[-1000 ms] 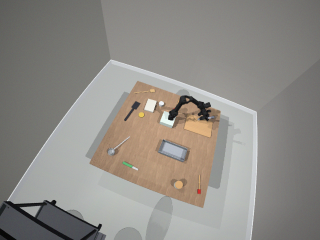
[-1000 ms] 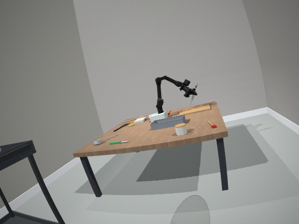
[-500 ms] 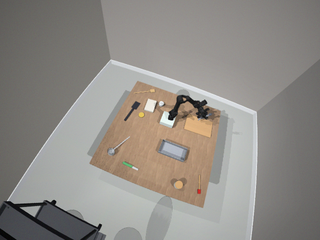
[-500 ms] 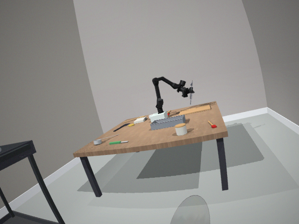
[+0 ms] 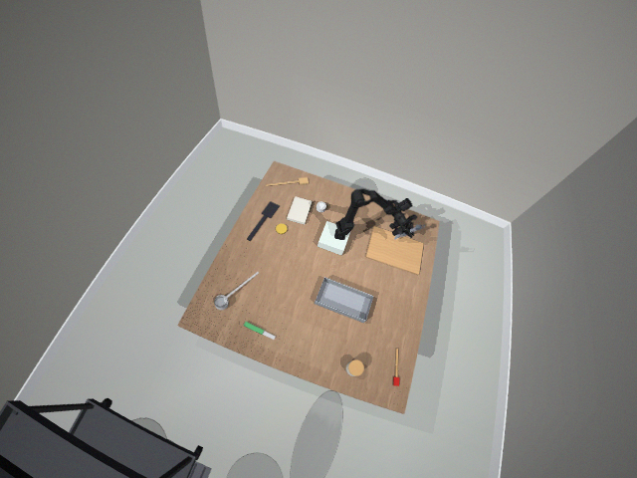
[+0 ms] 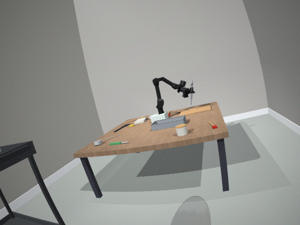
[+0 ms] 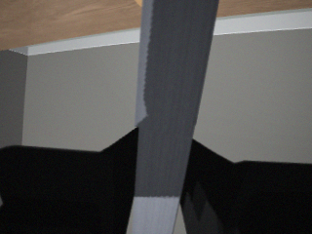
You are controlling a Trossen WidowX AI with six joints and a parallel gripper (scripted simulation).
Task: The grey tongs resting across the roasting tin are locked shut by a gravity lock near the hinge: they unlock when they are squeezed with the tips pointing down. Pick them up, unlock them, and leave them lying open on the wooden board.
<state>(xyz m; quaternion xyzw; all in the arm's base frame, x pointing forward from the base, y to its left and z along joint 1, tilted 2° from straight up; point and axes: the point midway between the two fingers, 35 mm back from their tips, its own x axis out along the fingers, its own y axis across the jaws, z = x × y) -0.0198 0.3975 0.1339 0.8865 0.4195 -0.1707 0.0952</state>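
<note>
Right now my gripper tip is 200 mm above the wooden board, 30 mm to the left of it and 10 mm past it. From my gripper tip the other things lie so: lidded canister: 760 mm ahead, 240 mm to the right, 170 mm below; grey roasting tin: 390 mm ahead, 340 mm to the right, 180 mm below; red-tipped tool: 750 mm ahead, 200 mm below.
</note>
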